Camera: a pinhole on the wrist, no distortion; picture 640 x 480 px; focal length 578.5 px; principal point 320.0 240.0 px. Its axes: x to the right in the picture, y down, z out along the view. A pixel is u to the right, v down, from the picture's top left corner.
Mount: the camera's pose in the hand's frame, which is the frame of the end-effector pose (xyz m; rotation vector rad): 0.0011 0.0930 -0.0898 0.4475 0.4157 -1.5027
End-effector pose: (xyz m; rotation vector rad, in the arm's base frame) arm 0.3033 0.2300 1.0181 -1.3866 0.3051 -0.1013
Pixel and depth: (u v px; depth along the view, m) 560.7 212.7 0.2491
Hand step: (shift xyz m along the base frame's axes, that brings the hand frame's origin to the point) 0.0215 0.0434 0.1351
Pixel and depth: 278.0 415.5 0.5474
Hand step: 0.2778 0.3125 0.1903
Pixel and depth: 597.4 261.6 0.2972
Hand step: 0.0558 0.0469 0.1913
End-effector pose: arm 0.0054 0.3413 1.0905 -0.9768 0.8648 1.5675
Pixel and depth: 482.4 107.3 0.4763
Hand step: 0.2428 0.2273 0.1867
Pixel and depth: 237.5 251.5 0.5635
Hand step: 0.0639 0.4158 0.1667
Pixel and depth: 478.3 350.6 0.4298
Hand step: 0.1834 0.2706 0.0032
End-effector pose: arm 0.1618 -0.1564 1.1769 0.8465 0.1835 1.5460
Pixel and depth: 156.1 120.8 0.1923
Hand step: 0.0279 -0.0824 0.0771
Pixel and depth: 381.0 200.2 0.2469
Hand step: 0.1095 -0.0438 0.0344
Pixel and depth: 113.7 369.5 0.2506
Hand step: 0.0765 -0.0220 0.1652
